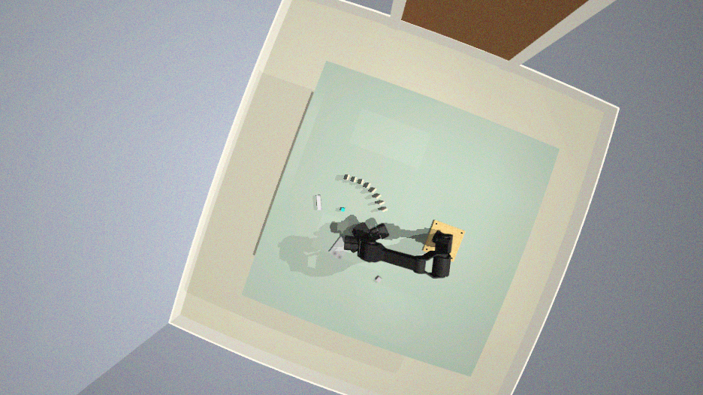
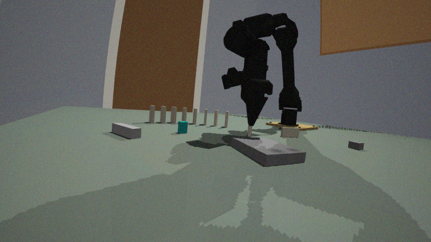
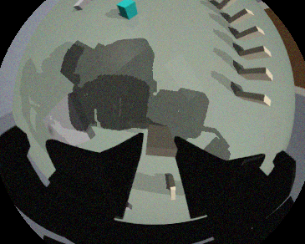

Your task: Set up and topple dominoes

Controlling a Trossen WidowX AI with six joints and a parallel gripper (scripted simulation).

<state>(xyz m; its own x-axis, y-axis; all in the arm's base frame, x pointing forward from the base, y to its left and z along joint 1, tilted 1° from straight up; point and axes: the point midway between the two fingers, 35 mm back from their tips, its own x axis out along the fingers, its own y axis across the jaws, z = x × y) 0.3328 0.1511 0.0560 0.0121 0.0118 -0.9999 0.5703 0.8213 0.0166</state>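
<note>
My gripper tip is now 7 cm short of the flat grey slab, 13 cm to the right of it and 2 cm above it. Round my gripper tip: grey bar (28 cm ahead, 1 cm to the right, 2 cm below); small grey block (17 cm behind, 18 cm to the left, 2 cm below); teal cube (16 cm ahead, 4 cm to the right, 1 cm below).
</note>
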